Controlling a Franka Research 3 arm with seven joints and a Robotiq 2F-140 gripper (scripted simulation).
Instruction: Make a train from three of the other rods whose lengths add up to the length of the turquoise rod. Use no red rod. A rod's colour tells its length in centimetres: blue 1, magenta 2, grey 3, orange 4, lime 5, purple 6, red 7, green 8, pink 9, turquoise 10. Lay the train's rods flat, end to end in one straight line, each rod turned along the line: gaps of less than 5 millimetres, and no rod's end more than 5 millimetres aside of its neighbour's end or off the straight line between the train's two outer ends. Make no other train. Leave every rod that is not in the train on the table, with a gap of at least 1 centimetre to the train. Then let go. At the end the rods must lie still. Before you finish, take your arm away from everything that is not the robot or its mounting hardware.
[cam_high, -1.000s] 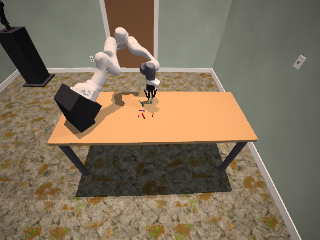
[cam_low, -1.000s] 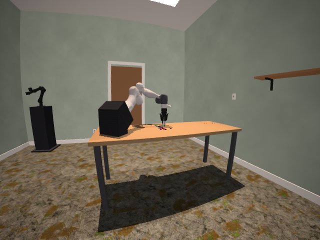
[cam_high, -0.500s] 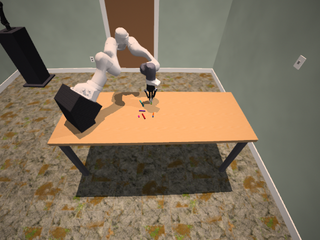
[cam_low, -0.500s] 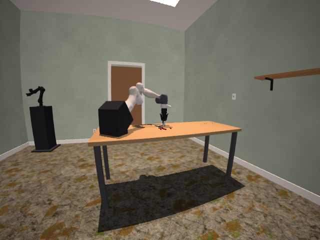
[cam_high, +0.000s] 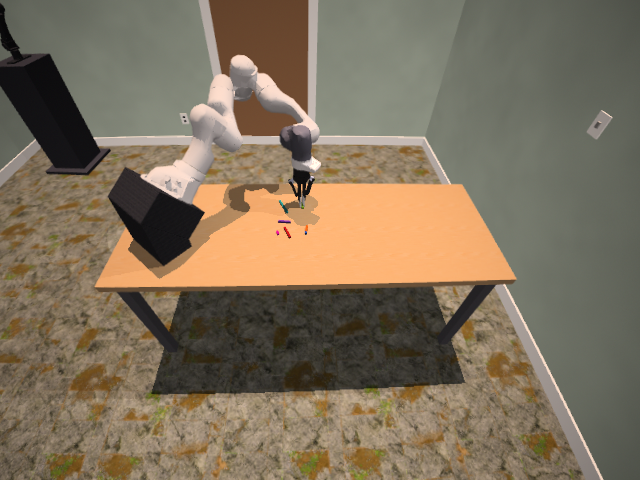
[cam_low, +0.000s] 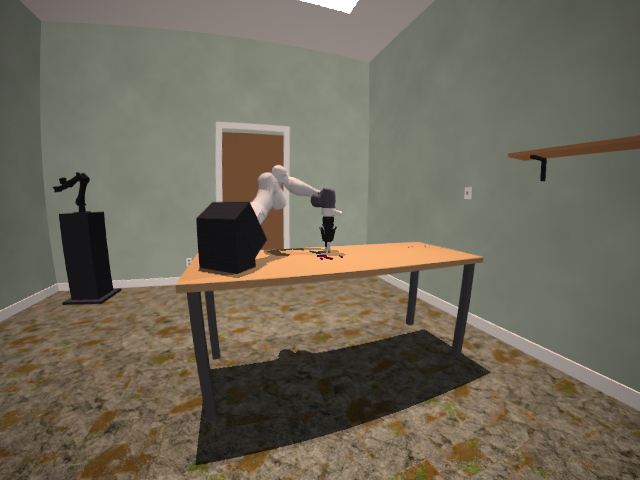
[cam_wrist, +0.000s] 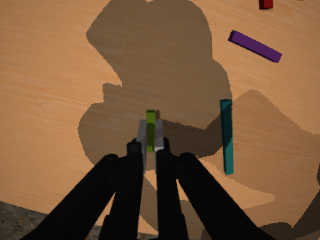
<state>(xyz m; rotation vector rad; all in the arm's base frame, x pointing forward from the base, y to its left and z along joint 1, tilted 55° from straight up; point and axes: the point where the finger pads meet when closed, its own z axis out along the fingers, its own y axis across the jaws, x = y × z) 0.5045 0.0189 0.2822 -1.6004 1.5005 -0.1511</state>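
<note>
The orange rod is 17 cm to the right of my hand, 4 cm ahead of it and 3 cm below it. Round my hand: lime rod: 3 cm below; then purple rod: 13 cm to the right, 7 cm behind, 3 cm below; then turquoise rod: 9 cm behind, 3 cm below, 2 cm to the right.
</note>
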